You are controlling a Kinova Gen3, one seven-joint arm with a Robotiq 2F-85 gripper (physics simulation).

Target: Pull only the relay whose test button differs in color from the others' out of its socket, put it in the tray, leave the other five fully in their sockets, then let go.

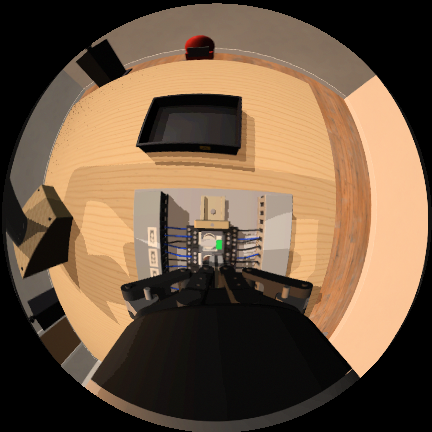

In view: my gripper (215, 263) and a grey panel (240, 207).
